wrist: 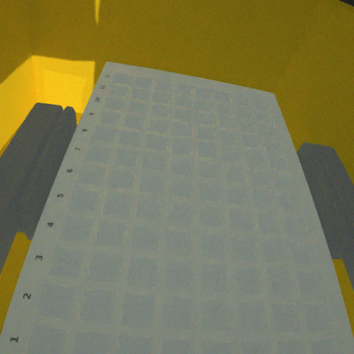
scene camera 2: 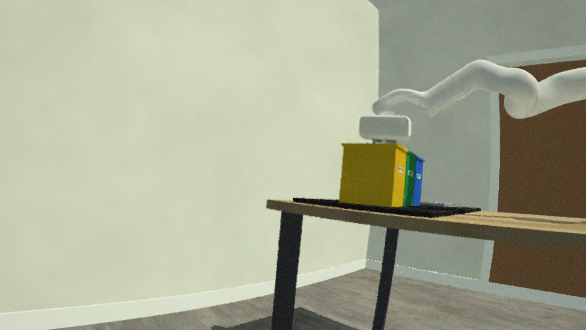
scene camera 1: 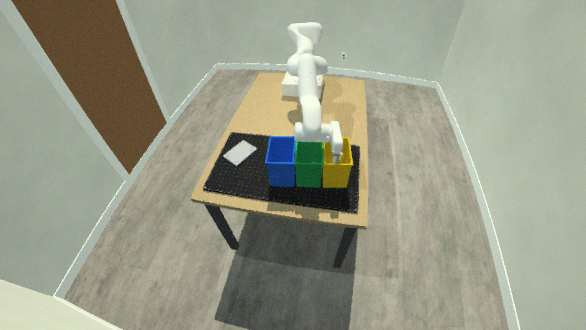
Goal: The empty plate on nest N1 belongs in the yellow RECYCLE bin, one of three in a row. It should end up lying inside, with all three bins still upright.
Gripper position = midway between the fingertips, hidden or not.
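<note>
There's my gripper (wrist: 191, 140), and there's a yellow bin (scene camera 2: 372, 173), which you'd also find in the wrist view (wrist: 58, 58) and in scene camera 1 (scene camera 1: 334, 175). I can see a blue bin (scene camera 1: 280, 158), but the blue bin is out of frame in the wrist view. It's the same with a green bin (scene camera 1: 309, 159): the green bin is out of frame in the wrist view. And I see a white plate (wrist: 180, 210) too.
</note>
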